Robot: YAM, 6 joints.
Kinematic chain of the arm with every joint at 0, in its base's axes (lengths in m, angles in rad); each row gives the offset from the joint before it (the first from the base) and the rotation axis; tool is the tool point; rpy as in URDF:
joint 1: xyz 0 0 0.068 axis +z
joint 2: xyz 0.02 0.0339 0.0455 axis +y
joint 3: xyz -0.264 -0.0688 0 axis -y
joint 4: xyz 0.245 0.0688 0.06 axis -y
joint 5: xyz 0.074 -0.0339 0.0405 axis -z
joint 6: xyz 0.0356 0 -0.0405 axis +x
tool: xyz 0 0 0 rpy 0 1.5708 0
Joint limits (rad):
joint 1: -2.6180..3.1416
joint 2: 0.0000..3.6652
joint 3: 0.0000..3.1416
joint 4: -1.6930..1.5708
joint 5: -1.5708..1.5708
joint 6: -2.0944..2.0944
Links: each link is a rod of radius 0.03 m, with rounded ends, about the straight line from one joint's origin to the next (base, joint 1, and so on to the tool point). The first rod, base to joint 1, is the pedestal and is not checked.
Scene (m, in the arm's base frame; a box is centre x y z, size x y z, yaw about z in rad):
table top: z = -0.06
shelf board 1: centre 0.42 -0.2 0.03 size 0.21 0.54 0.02 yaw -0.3
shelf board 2: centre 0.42 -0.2 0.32 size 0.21 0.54 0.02 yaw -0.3
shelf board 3: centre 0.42 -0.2 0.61 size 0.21 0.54 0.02 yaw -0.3
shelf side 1: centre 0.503 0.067 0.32 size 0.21 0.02 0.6 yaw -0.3
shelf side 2: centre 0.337 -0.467 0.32 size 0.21 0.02 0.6 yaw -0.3
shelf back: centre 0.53 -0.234 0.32 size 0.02 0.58 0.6 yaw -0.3
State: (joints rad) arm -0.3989 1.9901 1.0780 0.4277 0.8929 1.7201
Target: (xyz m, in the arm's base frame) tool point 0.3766 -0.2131 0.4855
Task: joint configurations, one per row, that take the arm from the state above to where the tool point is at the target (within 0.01 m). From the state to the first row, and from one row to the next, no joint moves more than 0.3 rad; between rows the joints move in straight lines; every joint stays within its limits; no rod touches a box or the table.
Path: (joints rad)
1: -0.4200 1.7850 0.8637 0.3735 0.9448 1.7201
2: -0.4411 1.5798 0.6494 0.3193 0.9968 1.7201
3: -0.4621 1.3747 0.4351 0.2651 1.0487 1.7201
4: -0.4806 1.3598 0.6660 0.3120 1.0071 1.7201
5: -0.4991 1.3449 0.8969 0.3589 0.9654 1.7201
6: -0.5175 1.3301 1.1278 0.4058 0.9238 1.7201
7: -0.5360 1.3152 1.3587 0.4527 0.8821 1.7201
8: -0.4973 1.6072 1.6449 0.4978 0.8180 1.7201
9: -0.4586 1.8993 1.9311 0.5429 0.7538 1.7201

